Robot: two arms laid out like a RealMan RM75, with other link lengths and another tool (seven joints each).
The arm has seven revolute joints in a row. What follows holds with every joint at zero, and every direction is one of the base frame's. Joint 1 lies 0.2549 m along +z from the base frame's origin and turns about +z. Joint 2 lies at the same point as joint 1 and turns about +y. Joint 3 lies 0.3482 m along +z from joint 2 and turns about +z. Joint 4 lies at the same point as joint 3 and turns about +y. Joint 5 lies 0.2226 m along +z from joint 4 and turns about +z. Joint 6 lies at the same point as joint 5 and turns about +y. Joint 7 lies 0.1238 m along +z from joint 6 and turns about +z. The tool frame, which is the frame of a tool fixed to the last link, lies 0.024 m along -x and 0.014 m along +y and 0.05 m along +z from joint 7; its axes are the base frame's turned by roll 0, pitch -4.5 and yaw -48.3 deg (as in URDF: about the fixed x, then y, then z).
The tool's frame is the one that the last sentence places.
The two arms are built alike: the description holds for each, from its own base.
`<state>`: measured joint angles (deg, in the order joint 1, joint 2, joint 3, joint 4, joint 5, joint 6, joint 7); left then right.
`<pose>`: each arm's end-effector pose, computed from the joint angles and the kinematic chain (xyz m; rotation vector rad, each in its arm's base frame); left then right.
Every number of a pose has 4 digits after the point. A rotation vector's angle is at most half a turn.
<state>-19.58 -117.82 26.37 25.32 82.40 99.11 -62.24 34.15 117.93 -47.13 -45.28 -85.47 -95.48 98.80</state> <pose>-0.3711 0.3341 0.0037 -1.9131 -1.4695 -1.7140 0.1974 0.4210 0.0309 -2.3678 -0.4685 1.1453</pose>
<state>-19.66 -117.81 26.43 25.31 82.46 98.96 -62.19 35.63 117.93 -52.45 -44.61 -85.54 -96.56 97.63</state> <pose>-0.3710 0.3348 0.0033 -1.9145 -1.4702 -1.7107 0.1803 0.4145 0.0098 -2.4611 -0.5623 1.1671</pose>
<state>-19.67 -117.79 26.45 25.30 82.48 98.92 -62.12 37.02 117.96 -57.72 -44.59 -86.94 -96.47 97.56</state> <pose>-0.3712 0.3350 0.0033 -1.9152 -1.4694 -1.7089 0.1672 0.4089 -0.0126 -2.5717 -0.6372 1.1472</pose>
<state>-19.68 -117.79 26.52 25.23 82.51 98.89 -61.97 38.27 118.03 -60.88 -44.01 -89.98 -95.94 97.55</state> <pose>-0.3712 0.3350 0.0028 -1.9168 -1.4689 -1.7069 0.1631 0.4056 -0.0325 -2.6731 -0.6811 1.0905</pose>
